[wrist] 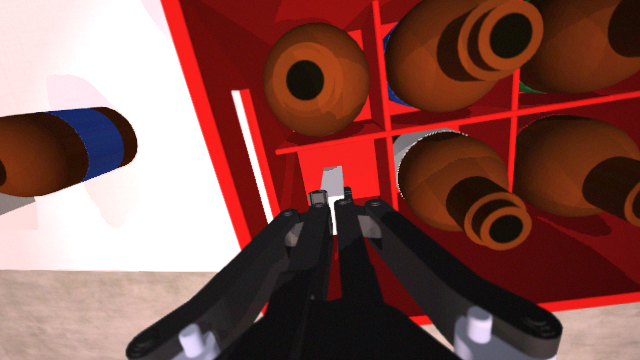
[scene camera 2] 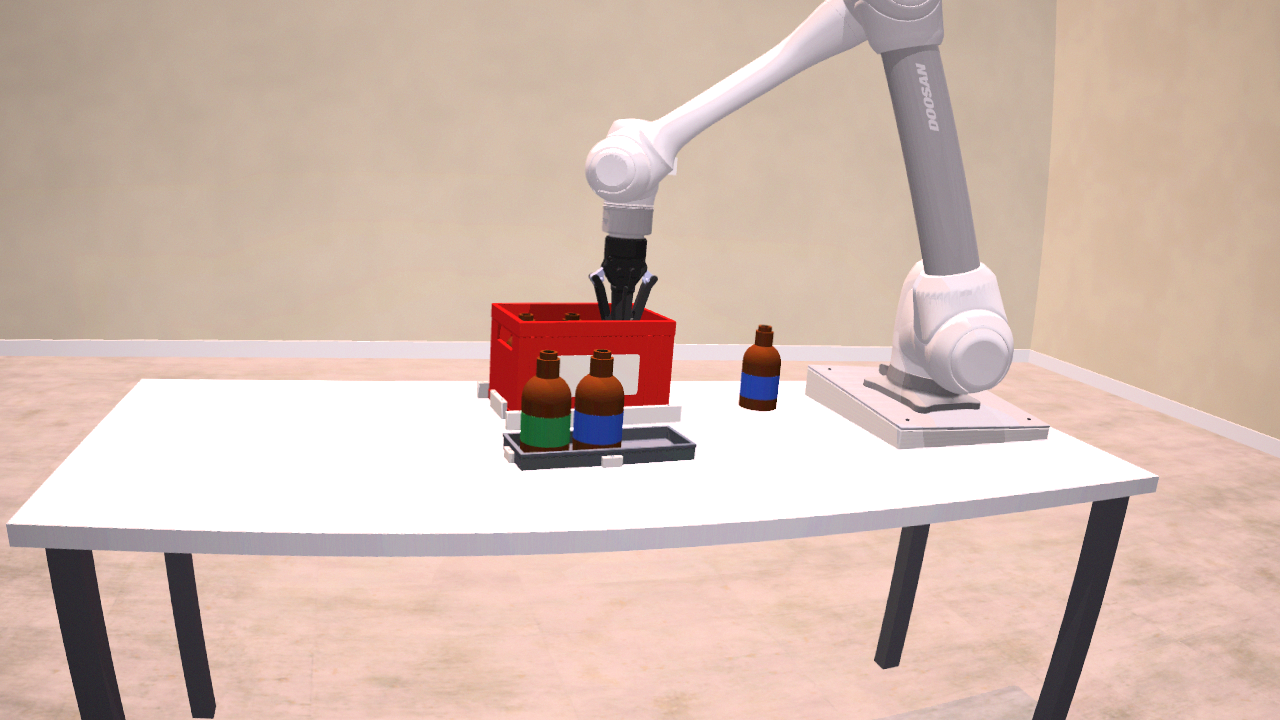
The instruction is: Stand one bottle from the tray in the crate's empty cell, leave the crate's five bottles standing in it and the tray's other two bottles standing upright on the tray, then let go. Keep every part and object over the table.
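Frame: origin at the arm's base, x ahead, y left, z up, level; centimetres.
Where they show: gripper, fingertip midpoint: (wrist: 334,181); arm's base at its link origin: (scene camera 2: 921,396).
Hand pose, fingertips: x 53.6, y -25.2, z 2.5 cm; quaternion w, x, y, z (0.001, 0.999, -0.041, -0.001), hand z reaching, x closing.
Things, the pixels of their centre, and the offset from my fingertips. "*": a spot on its surface instead. Level surfaces: height alone.
- red crate at a spot on its surface: (wrist: 200,100) * dx -3.9, dy +8.4, dz +10.4 cm
- corner cell at a spot on its surface: (wrist: 345,85) * dx +2.3, dy +7.6, dz +5.4 cm
- bottle-free cell at a spot on its surface: (wrist: 357,160) * dx +2.4, dy -0.4, dz -6.3 cm
- green-labelled bottle at the middle of its body: (scene camera 2: 546,403) dx +23.9, dy +26.9, dz +1.1 cm
- dark tray at a spot on its surface: (scene camera 2: 662,454) * dx +7.5, dy +33.1, dz -5.9 cm
- white table at its surface level: dz -7.1 cm
- strip at a spot on its surface: (scene camera 2: 651,414) * dx -0.2, dy +14.3, dz -5.4 cm
The red crate (scene camera 2: 657,367) (wrist: 200,100) stands on the table. In the wrist view, several brown bottles stand in its cells, among them one in the corner cell (wrist: 345,85), a blue-labelled one (wrist: 425,65) and a white-labelled one (wrist: 445,175). My gripper (scene camera 2: 621,313) (wrist: 334,181) is shut and empty, pointing down at the bottle-free cell (wrist: 357,160); its tips are hidden by the crate wall in the scene view. A green-labelled bottle (scene camera 2: 546,428) and a blue-labelled bottle (scene camera 2: 597,428) stand upright on the dark tray (scene camera 2: 662,454). Another blue-labelled bottle (scene camera 2: 759,385) (wrist: 102,142) stands upright on the table.
The white table (scene camera 2: 313,465) carries everything. Low white strips and blocks, such as the strip (scene camera 2: 651,414) between crate and tray, sit beside the crate and tray. The robot's base plate (scene camera 2: 966,425) is at the right, beyond the lone bottle. Crate walls and dividers surround the bottle-free cell.
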